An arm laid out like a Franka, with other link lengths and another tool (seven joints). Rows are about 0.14 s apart.
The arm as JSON. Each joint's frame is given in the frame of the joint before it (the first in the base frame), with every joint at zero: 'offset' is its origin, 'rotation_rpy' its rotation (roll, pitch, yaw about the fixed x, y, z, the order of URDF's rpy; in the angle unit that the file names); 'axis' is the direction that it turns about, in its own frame. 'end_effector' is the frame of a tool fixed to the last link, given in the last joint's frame.
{
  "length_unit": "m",
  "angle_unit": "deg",
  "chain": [
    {
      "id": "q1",
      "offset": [
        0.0,
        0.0,
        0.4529
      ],
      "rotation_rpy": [
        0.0,
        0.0,
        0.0
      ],
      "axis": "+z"
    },
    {
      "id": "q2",
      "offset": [
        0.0,
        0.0,
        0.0
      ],
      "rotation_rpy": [
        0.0,
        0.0,
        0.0
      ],
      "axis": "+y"
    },
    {
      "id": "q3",
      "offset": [
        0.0,
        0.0,
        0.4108
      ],
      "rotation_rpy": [
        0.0,
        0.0,
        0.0
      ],
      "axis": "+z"
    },
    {
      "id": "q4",
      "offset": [
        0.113,
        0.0,
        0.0
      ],
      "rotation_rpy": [
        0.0,
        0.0,
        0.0
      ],
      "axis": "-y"
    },
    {
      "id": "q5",
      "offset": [
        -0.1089,
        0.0,
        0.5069
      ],
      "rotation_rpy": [
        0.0,
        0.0,
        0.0
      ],
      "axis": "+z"
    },
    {
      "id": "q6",
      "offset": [
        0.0,
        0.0,
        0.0
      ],
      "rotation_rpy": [
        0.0,
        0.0,
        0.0
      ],
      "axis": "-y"
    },
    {
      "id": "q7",
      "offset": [
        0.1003,
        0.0,
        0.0
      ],
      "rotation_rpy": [
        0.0,
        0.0,
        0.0
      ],
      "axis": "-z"
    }
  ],
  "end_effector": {
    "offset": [
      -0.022,
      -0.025,
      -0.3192
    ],
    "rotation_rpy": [
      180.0,
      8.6,
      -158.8
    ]
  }
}
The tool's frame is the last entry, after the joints.
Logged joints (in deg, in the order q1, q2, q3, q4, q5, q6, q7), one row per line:
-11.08 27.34 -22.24 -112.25 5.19 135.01 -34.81
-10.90 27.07 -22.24 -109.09 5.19 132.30 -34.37
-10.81 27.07 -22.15 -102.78 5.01 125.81 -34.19
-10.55 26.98 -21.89 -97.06 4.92 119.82 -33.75
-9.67 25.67 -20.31 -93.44 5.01 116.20 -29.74
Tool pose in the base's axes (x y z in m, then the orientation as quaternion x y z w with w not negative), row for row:
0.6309 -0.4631 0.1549 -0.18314 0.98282 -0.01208 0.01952
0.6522 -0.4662 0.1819 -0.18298 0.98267 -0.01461 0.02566
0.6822 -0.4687 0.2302 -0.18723 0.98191 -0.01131 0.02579
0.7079 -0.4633 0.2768 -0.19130 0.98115 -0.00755 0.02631
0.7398 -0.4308 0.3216 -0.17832 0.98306 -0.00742 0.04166
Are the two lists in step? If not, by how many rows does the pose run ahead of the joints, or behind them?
They are in step.
